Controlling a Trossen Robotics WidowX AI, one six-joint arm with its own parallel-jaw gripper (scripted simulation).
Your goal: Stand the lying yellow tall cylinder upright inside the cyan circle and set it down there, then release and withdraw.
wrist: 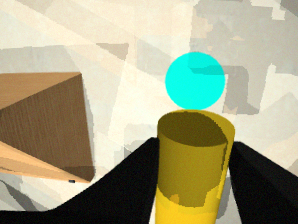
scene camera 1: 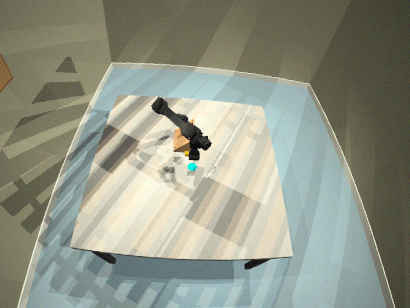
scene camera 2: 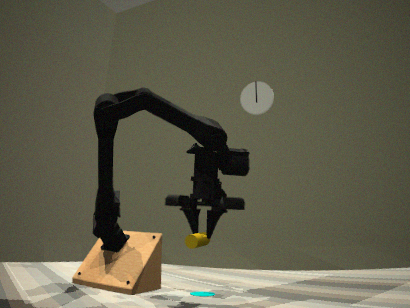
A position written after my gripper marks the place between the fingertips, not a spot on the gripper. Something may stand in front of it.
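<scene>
My gripper (scene camera 2: 202, 238) carries a yellow cylinder, and the wrist view shows my gripper (wrist: 194, 148) too. Besides the cylinder, I can see a cyan circle (wrist: 195, 80).
</scene>
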